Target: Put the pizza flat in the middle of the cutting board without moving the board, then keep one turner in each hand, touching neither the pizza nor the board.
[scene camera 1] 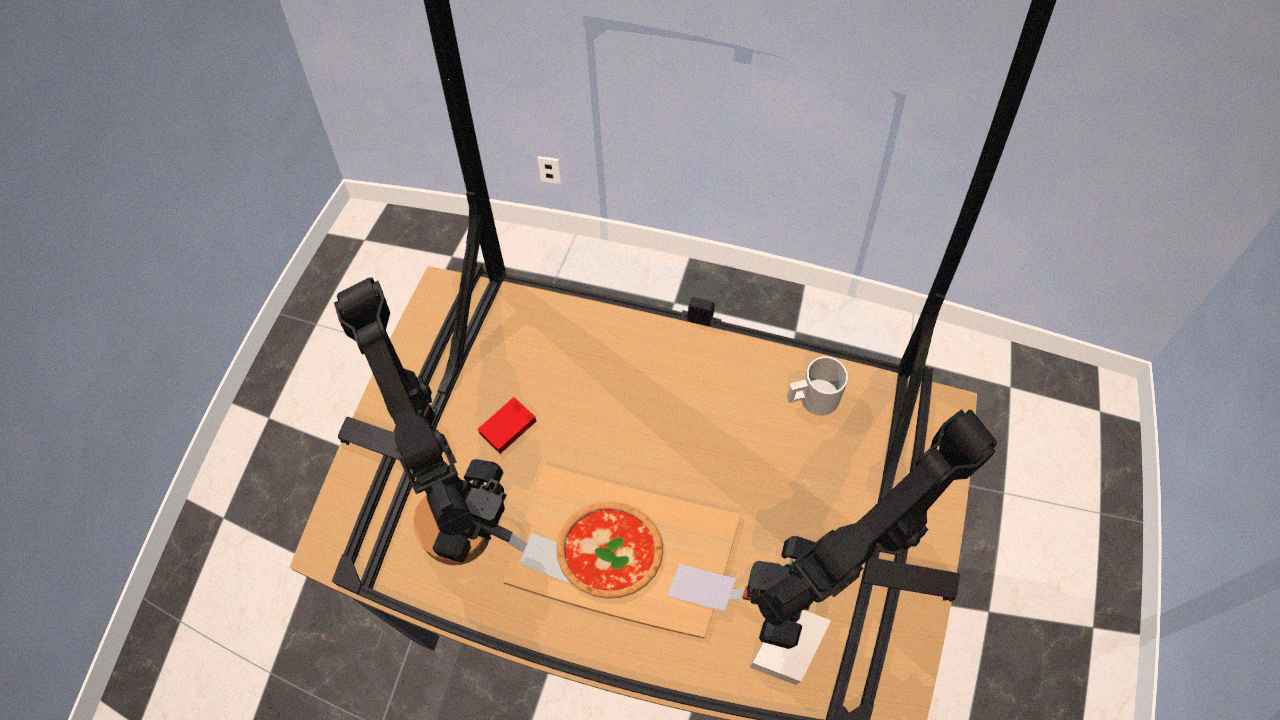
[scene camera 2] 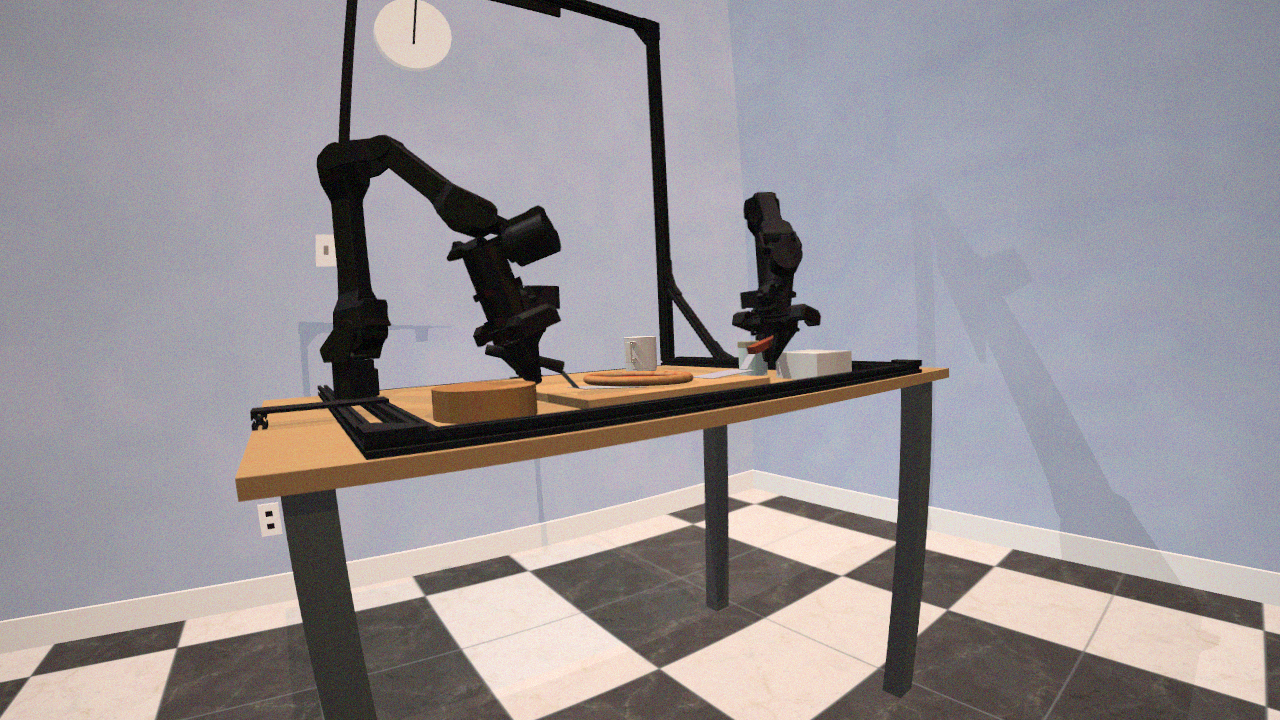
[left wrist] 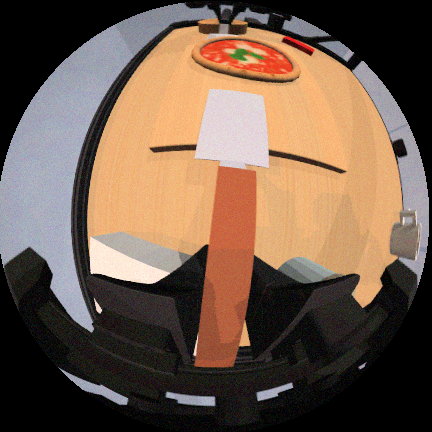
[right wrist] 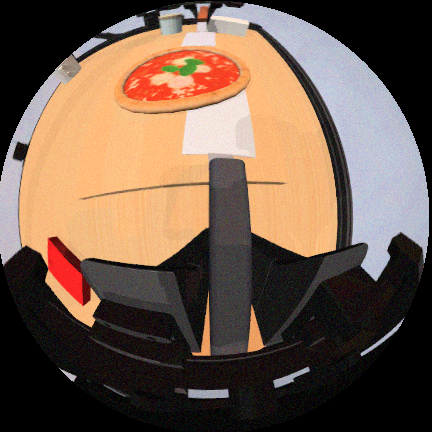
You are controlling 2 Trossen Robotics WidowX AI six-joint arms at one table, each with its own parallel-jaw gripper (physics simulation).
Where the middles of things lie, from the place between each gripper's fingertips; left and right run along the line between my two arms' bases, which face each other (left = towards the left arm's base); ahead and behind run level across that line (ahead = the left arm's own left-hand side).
Right now the black-handled turner [scene camera 1: 540, 554] is 5 cm to the left of my right hand, 2 cm above it and 1 cm ahead of it. Also, from my right hand: pizza [scene camera 1: 610, 550] 20 cm to the left, 4 cm behind, 1 cm below; then brown-handled turner [scene camera 1: 690, 584] 44 cm to the left, 2 cm above, 1 cm behind; then lidded jar [left wrist: 302, 269] 54 cm to the left, 9 cm behind.
Right now my left hand is 10 mm past the brown-handled turner, 50 mm to the left of it and 20 mm below it. From my left hand the other things lie so: pizza (30 mm behind, 290 mm to the right, 10 mm below); then lidded jar (90 mm behind, 40 mm to the left); then mug [scene camera 1: 826, 378] (430 mm behind, 10 mm to the right, 10 mm above).
